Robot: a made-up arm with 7 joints.
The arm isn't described. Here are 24 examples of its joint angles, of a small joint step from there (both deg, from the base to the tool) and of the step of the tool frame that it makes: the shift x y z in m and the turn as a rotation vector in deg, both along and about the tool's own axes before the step.
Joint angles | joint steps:
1: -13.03 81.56 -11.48 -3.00 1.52 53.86 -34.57 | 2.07 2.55 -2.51 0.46 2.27 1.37 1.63
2: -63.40 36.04 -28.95 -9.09 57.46 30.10 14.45 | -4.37 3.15 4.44 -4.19 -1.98 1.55 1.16
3: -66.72 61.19 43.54 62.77 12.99 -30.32 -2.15 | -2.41 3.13 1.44 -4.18 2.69 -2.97 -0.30
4: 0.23 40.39 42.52 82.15 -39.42 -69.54 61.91 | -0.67 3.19 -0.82 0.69 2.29 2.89 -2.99
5: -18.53 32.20 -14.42 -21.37 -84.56 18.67 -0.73 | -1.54 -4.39 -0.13 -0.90 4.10 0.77 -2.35
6: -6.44 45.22 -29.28 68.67 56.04 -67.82 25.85 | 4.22 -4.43 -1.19 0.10 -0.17 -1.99 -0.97
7: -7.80 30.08 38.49 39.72 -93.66 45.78 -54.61 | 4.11 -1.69 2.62 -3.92 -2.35 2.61 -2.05
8: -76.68 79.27 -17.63 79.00 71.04 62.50 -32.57 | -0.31 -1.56 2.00 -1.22 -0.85 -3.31 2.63
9: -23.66 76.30 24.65 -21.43 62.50 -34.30 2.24 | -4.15 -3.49 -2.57 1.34 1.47 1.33 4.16
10: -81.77 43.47 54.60 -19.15 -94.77 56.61 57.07 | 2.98 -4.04 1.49 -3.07 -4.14 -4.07 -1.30
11: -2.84 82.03 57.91 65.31 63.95 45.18 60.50 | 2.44 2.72 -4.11 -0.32 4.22 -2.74 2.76
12: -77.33 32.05 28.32 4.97 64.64 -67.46 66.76 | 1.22 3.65 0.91 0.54 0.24 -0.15 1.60
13: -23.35 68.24 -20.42 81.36 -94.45 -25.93 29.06 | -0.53 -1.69 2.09 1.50 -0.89 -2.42 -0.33
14: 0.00 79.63 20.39 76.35 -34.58 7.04 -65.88 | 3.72 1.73 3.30 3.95 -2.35 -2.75 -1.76
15: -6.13 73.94 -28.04 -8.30 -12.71 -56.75 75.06 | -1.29 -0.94 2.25 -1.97 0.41 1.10 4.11
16: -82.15 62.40 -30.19 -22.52 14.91 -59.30 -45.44 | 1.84 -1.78 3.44 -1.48 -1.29 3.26 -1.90
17: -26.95 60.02 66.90 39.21 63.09 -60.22 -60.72 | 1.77 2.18 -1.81 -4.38 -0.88 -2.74 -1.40
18: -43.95 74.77 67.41 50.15 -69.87 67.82 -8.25 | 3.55 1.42 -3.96 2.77 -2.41 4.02 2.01
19: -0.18 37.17 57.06 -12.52 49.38 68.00 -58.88 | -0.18 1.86 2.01 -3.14 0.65 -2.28 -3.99
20: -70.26 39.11 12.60 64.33 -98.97 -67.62 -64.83 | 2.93 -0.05 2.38 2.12 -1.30 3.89 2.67
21: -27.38 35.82 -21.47 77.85 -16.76 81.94 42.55 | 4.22 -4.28 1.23 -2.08 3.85 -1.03 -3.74
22: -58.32 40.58 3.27 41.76 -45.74 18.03 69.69 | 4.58 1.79 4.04 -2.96 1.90 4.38 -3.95
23: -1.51 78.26 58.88 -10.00 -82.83 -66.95 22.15 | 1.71 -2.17 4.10 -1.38 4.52 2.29 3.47
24: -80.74 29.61 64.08 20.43 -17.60 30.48 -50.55 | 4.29 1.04 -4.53 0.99 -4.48 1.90 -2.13
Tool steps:
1: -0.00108 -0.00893 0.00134 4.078 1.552 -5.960
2: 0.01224 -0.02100 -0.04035 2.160 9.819 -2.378
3: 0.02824 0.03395 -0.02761 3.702 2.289 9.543
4: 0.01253 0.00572 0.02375 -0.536 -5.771 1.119
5: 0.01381 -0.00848 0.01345 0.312 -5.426 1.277
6: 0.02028 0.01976 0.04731 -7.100 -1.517 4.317
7: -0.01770 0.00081 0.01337 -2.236 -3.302 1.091
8: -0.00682 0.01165 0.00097 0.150 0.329 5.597
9: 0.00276 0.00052 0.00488 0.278 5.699 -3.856
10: -0.01095 -0.01404 -0.00220 -6.591 -2.099 -0.697
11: 0.01639 0.00641 -0.01419 2.446 11.269 7.916
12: -0.00089 -0.00910 -0.01479 0.793 -2.085 1.649
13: -0.00662 -0.00976 -0.00356 -2.570 2.661 -0.197
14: -0.02830 0.00183 -0.01135 -0.130 2.690 2.146
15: 0.01074 0.00486 0.00711 -0.613 5.547 2.952
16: -0.00375 0.00186 -0.00593 -0.687 2.022 -2.827
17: -0.01329 0.01317 -0.02134 7.650 -3.464 -1.548
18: -0.00680 -0.00238 -0.00683 1.114 6.571 -7.205
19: -0.01208 0.01328 -0.00983 1.590 -0.687 5.158
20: -0.02378 0.01555 -0.01905 1.217 6.402 -3.794
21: -0.01074 -0.00181 0.03924 3.824 -2.901 3.171
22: 0.01731 -0.00408 -0.02577 2.948 -1.317 -0.110
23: 0.00659 0.01416 0.00320 2.657 -0.933 1.400
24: -0.00684 -0.00877 -0.00108 -3.196 -3.101 -5.239
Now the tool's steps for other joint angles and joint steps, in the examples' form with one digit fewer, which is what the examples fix.
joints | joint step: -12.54 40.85 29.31 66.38 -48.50 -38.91 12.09 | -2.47 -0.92 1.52 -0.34 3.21 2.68 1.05
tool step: -0.0034 -0.0038 0.0174 -0.68 -0.31 -2.15
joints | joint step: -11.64 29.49 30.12 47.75 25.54 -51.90 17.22 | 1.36 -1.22 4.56 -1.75 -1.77 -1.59 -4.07
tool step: -0.0089 0.0011 -0.0135 -0.84 1.71 0.13
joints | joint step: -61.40 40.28 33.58 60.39 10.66 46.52 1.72 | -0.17 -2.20 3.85 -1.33 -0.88 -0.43 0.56
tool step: 0.0000 -0.0060 0.0108 -4.50 -1.89 0.41
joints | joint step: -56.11 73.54 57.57 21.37 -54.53 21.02 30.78 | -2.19 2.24 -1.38 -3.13 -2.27 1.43 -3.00
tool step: 0.0005 0.0193 0.0215 -3.34 -7.23 1.72
